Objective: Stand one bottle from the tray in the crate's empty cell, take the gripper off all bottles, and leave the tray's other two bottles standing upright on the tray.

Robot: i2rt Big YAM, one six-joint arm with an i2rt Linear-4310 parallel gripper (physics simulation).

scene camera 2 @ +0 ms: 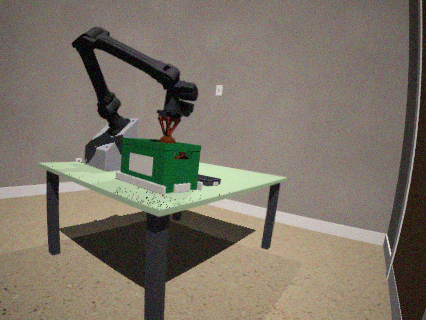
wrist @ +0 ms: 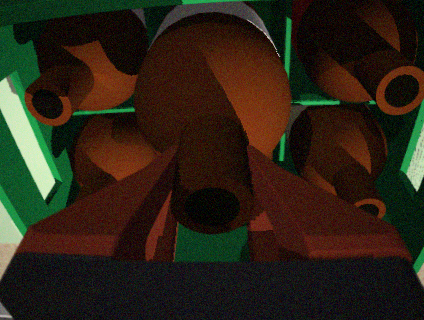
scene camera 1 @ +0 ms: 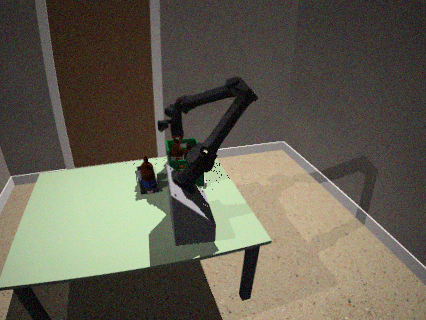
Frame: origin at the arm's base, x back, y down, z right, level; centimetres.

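Seen in the pictures: gripper, fingertip midpoint: [scene camera 2: 166, 135] [wrist: 212, 159] [scene camera 1: 178, 145]; arm's base, origin of the base link: [scene camera 2: 119, 127] [scene camera 1: 181, 183].
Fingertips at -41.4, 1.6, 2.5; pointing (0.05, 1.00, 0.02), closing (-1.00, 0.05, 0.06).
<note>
Offsets run from my fingertips to a thing's middle, as dx, dy, dz. "spot": to the spot under its first point. Level surfaces: height alone.
My gripper [scene camera 1: 177, 139] [scene camera 2: 168, 135] [wrist: 212, 159] is shut on the neck of a brown bottle @[+0.2, +4.4, -0.8] [scene camera 2: 167, 139] [wrist: 215, 85]. The bottle is upright, its body down inside the green crate @[+0.0, +11.2, +3.1] [scene camera 2: 180, 172] [wrist: 210, 246], with its shoulder at rim height in scene camera 2. Its base is hidden, so I cannot tell whether it touches the crate floor. In the wrist view it is in the middle column, between other crate bottles @[+8.6, +11.4, -0.9] [wrist: 107, 87] @[-9.0, +11.4, +7.2] [wrist: 345, 145]. On the dark tray [scene camera 1: 149, 191] [scene camera 2: 210, 180] a brown bottle with a blue label @[+11.1, +11.7, -18.4] [scene camera 1: 147, 172] stands upright; any bottle behind it is hidden.
The arm's grey base [scene camera 1: 192, 225] [scene camera 2: 106, 156] stands on the pale green table @[dy +19.9] [scene camera 1: 75, 225] [scene camera 2: 240, 180], close to the crate. A low white strip @[spot: -2.6, +18.1, +13.5] [scene camera 2: 140, 182] runs along the crate's foot. Crate dividers @[spot: -4.5, +10.5, +0.2] [wrist: 287, 65] and neighbouring bottle necks are close around the held bottle.
</note>
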